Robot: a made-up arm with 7 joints. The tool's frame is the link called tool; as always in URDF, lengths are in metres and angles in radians.
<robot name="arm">
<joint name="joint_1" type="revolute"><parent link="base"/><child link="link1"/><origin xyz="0 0 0.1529" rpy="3.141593 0 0"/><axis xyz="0 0 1"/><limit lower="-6.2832" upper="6.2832"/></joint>
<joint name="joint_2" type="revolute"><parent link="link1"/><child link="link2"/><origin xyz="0 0.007 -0.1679" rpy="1.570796 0 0"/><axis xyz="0 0 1"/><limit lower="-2.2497" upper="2.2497"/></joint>
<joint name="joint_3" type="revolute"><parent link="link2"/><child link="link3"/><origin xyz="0 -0.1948 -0.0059" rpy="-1.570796 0 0"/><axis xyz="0 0 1"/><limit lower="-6.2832" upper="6.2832"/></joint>
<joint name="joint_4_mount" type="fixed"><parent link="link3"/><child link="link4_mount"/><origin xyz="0 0.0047 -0.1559" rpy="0 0 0"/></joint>
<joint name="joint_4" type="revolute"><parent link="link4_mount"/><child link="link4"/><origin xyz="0 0.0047 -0.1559" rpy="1.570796 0 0"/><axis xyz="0 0 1"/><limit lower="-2.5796" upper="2.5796"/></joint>
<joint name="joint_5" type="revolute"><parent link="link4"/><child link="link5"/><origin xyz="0 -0.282 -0.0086" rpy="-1.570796 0 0"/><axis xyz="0 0 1"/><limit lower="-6.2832" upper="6.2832"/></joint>
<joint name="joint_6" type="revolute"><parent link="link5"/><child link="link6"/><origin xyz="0 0.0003 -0.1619" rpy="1.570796 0 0"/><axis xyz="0 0 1"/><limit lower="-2.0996" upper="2.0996"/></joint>
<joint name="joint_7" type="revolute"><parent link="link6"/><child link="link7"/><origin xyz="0 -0.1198 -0.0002" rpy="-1.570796 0 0"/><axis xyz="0 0 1"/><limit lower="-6.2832" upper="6.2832"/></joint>
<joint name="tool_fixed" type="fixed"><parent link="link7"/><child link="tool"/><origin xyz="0 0 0" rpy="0 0 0"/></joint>
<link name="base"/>
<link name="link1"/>
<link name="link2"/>
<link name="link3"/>
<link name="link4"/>
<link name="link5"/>
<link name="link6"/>
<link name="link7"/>
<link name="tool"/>
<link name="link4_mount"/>
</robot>
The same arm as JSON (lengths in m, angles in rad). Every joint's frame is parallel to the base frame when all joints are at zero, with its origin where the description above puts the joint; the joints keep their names.
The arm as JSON. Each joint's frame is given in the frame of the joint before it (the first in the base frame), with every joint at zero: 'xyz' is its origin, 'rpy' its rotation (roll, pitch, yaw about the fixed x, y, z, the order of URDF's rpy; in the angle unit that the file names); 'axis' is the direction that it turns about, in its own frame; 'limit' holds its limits. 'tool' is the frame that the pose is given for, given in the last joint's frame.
{
  "units": {
    "length": "m",
    "angle": "rad"
  },
  "joints": [
    {
      "name": "joint_1",
      "type": "revolute",
      "origin": {
        "xyz": [
          0.0,
          0.0,
          0.1529
        ],
        "rpy": [
          0.0,
          0.0,
          0.0
        ]
      },
      "axis": "-z",
      "limit": {
        "lower": -6.2832,
        "upper": 6.2832
      }
    },
    {
      "name": "joint_2",
      "type": "revolute",
      "origin": {
        "xyz": [
          0.0,
          -0.007,
          0.1679
        ],
        "rpy": [
          0.0,
          0.0,
          0.0
        ]
      },
      "axis": "+y",
      "limit": {
        "lower": -2.2497,
        "upper": 2.2497
      }
    },
    {
      "name": "joint_3",
      "type": "revolute",
      "origin": {
        "xyz": [
          0.0,
          -0.0059,
          0.1948
        ],
        "rpy": [
          0.0,
          0.0,
          0.0
        ]
      },
      "axis": "-z",
      "limit": {
        "lower": -6.2832,
        "upper": 6.2832
      }
    },
    {
      "name": "joint_4",
      "type": "revolute",
      "origin": {
        "xyz": [
          0.0,
          -0.0094,
          0.3118
        ],
        "rpy": [
          0.0,
          0.0,
          0.0
        ]
      },
      "axis": "+y",
      "limit": {
        "lower": -2.5796,
        "upper": 2.5796
      }
    },
    {
      "name": "joint_5",
      "type": "revolute",
      "origin": {
        "xyz": [
          0.0,
          -0.0086,
          0.282
        ],
        "rpy": [
          0.0,
          0.0,
          0.0
        ]
      },
      "axis": "-z",
      "limit": {
        "lower": -6.2832,
        "upper": 6.2832
      }
    },
    {
      "name": "joint_6",
      "type": "revolute",
      "origin": {
        "xyz": [
          0.0,
          -0.0003,
          0.1619
        ],
        "rpy": [
          0.0,
          0.0,
          0.0
        ]
      },
      "axis": "+y",
      "limit": {
        "lower": -2.0996,
        "upper": 2.0996
      }
    },
    {
      "name": "joint_7",
      "type": "revolute",
      "origin": {
        "xyz": [
          0.0,
          -0.0002,
          0.1198
        ],
        "rpy": [
          0.0,
          0.0,
          0.0
        ]
      },
      "axis": "-z",
      "limit": {
        "lower": -6.2832,
        "upper": 6.2832
      }
    }
  ],
  "tool": {
    "origin": {
      "xyz": [
        0.0,
        0.0,
        0.0
      ],
      "rpy": [
        -3.1416,
        0.0,
        0.0
      ]
    }
  }
}

